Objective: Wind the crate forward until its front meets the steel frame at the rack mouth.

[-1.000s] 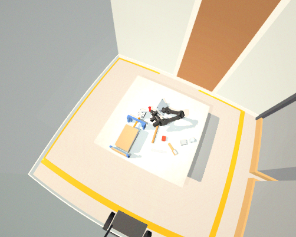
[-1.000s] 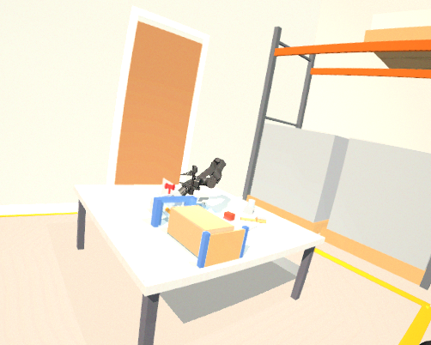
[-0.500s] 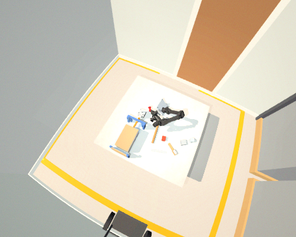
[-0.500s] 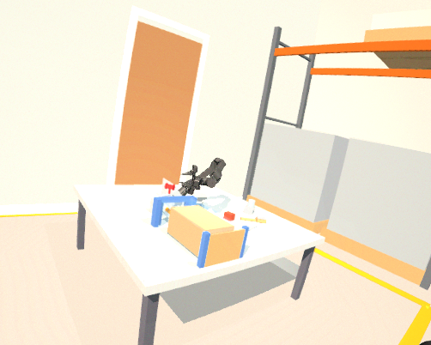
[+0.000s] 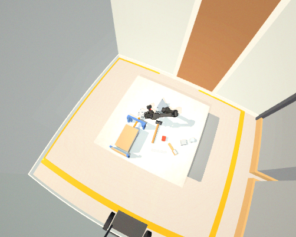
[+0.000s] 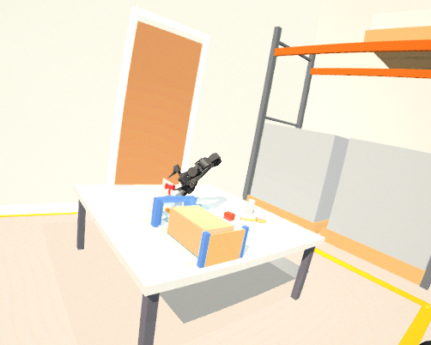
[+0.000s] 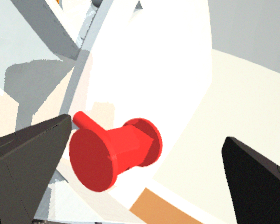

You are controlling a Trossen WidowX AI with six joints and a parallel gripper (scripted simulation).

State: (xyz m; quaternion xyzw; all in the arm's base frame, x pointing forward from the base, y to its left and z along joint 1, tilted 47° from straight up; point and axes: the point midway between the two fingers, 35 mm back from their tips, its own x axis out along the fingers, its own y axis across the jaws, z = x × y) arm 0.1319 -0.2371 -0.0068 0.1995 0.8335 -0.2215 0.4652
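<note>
Now: gripper tip 4 cm above the red grip, 3 cm past it and 2 cm to the right of it. Also, from my gripper tip: winch: 15 cm below, 8 cm to the right, 1 cm ahead; then winch handle: 7 cm below, 2 cm to the right, 1 cm behind; then cubby: 43 cm ahead, 11 cm to the right, 10 cm below.
</note>
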